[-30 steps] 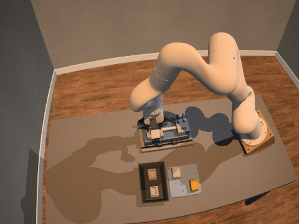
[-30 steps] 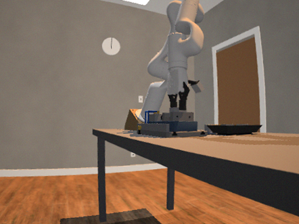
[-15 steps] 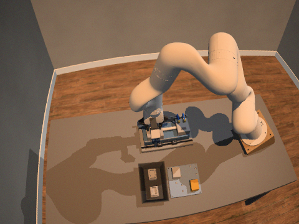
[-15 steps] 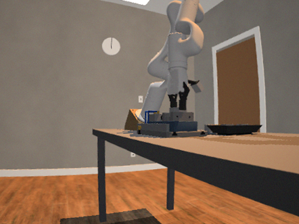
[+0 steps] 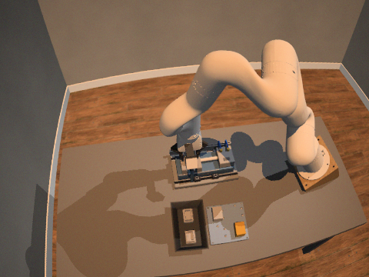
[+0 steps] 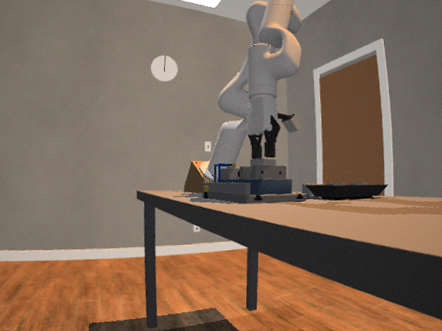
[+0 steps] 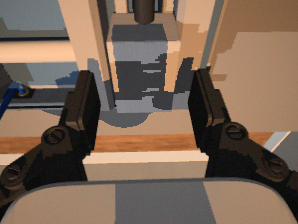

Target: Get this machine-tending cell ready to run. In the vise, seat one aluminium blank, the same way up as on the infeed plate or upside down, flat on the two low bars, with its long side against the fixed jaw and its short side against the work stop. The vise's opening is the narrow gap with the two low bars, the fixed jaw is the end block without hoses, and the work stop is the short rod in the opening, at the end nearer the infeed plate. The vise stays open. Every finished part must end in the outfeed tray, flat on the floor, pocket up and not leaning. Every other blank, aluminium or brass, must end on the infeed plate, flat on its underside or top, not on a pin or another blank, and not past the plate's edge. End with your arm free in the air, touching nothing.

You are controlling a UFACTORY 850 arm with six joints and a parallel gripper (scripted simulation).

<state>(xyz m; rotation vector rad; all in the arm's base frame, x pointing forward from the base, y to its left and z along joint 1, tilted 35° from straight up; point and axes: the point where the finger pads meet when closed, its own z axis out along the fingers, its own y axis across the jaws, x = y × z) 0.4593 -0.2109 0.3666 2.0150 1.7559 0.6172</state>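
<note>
My gripper is now 100 mm above the vise, 70 mm past it and 10 mm to the right of it. From my hand the other things lie so: brass blank: 370 mm to the left, 110 mm below, 110 mm behind.
</note>
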